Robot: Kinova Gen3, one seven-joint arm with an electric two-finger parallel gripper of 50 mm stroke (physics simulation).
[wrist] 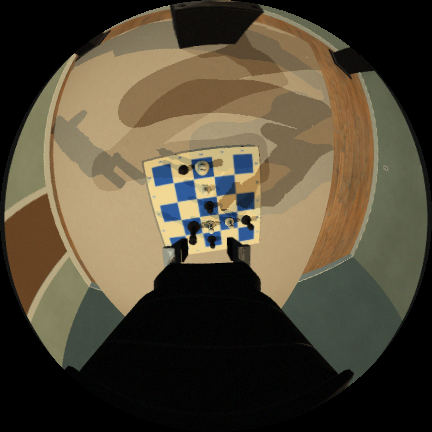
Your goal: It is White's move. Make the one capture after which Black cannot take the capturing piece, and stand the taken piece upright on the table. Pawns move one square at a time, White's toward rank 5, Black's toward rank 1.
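Places are measured from the arm's base along level axes (x right, y up, z back), in centimetres.
Where they show: gripper, between the fingertips: (pixel 206 245).
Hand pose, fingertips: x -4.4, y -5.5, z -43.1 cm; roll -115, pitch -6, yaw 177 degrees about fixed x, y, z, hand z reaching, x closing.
After its pixels a point has its place.
The blue and cream chessboard (pixel 155 190) @(x 5.4, y -16.7, z -39.2 cm) lies below the camera. A large white piece (pixel 202 168) @(x -3.3, y -11.0, z -34.1 cm) stands near its far edge, beside a small black piece (pixel 183 170) @(x -0.3, y -13.7, z -34.9 cm). A small white piece (pixel 206 189) @(x -4.4, y -14.5, z -38.0 cm) stands nearer, with a black piece (pixel 209 205) @(x -5.2, y -15.5, z -41.3 cm) below it. Toward the near edge stand a taller black piece (pixel 194 228) @(x -2.7, y -14.9, z -46.0 cm), a white piece (pixel 210 226) @(x -5.7, y -14.6, z -45.2 cm), another small white piece (pixel 229 222) @(x -9.5, y -15.3, z -44.5 cm), a black piece (pixel 246 220) @(x -13.0, y -15.3, z -43.9 cm) at the right and a black piece (pixel 212 241) @(x -6.5, y -15.2, z -49.1 cm) nearest. Exact piece types are hard to tell. My gripper (pixel 206 245) @(x -4.4, y -5.5, z -43.1 cm) is open and empty, its fingertips showing at the board's near edge.
The tan table top (pixel 105 220) @(x 20.1, y -17.3, z -46.9 cm) surrounds the board, with arm shadows across it. A wooden strip (pixel 350 150) runs along the right side. A black block (pixel 215 25) stands at the far edge, and other dark blocks (pixel 351 61) (pixel 92 45) show at the far corners.
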